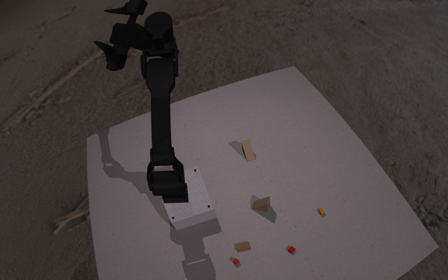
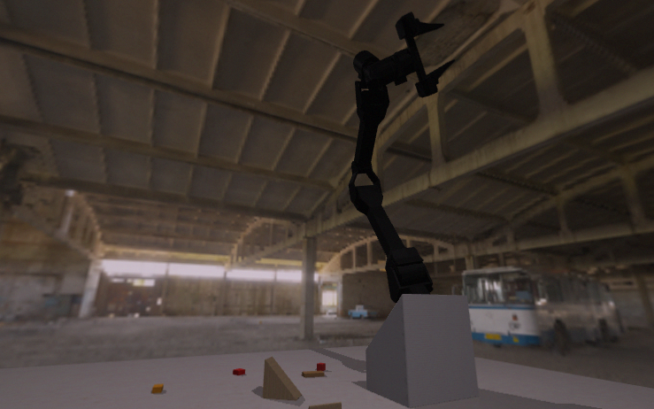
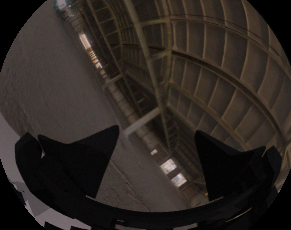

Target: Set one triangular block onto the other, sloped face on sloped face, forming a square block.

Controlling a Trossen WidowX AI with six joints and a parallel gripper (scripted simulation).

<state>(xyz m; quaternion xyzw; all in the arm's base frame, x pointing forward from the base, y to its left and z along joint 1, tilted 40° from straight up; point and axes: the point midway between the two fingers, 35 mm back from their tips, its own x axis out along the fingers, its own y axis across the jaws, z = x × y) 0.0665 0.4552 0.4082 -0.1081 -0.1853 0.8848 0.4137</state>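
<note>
Right now the tan triangular block is 750 mm below my gripper tip, 370 mm ahead of it and 20 mm to the left of it. The rest, counted from my gripper tip: orange cube (760 mm below, 470 mm ahead, 400 mm to the right); then flat tan block (760 mm below, 360 mm to the right, 140 mm ahead).
</note>
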